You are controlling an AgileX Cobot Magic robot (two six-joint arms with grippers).
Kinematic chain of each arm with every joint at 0, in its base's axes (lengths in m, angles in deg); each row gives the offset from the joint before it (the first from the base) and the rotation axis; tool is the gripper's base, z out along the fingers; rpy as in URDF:
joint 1: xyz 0 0 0.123 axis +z
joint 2: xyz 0 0 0 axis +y
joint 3: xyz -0.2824 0 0.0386 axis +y
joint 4: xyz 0.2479 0 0.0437 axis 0.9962 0 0.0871
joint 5: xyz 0 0 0 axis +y
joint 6: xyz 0.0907 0 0.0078 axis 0.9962 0 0.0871
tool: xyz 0 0 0 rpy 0 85 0
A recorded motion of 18 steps. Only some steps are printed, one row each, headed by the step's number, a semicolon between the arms.
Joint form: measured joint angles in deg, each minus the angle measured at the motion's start. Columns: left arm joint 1, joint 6, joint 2, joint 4, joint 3, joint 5; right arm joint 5, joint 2, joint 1, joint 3, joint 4, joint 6.
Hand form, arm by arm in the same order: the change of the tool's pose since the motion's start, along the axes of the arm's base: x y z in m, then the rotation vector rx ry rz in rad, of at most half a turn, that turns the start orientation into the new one. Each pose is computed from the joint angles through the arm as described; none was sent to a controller.
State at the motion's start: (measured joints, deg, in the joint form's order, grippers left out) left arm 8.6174 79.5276 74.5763 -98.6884 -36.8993 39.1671; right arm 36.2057 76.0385 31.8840 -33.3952 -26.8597 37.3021
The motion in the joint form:
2: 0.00 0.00 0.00 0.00 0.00 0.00; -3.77 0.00 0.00 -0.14 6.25 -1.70
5: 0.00 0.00 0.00 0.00 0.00 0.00; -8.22 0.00 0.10 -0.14 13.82 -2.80
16: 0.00 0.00 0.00 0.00 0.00 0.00; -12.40 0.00 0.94 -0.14 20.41 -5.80
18: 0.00 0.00 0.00 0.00 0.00 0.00; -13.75 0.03 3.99 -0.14 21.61 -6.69
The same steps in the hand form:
2: 0.0000 0.0000 0.0000 0.0000 0.0000 0.0000; 0.0001 0.0085 0.0003 0.1081 0.0013 -0.0184
5: 0.0000 0.0000 0.0000 0.0000 0.0000 0.0000; 0.0005 0.0180 0.0014 0.2401 -0.0019 -0.0616
16: 0.0000 0.0000 0.0000 0.0000 0.0000 0.0000; 0.0004 0.0284 0.0037 0.3405 -0.0158 -0.0587
18: 0.0000 0.0000 0.0000 0.0000 0.0000 0.0000; -0.0052 0.0403 0.0045 0.3623 -0.0181 -0.0014

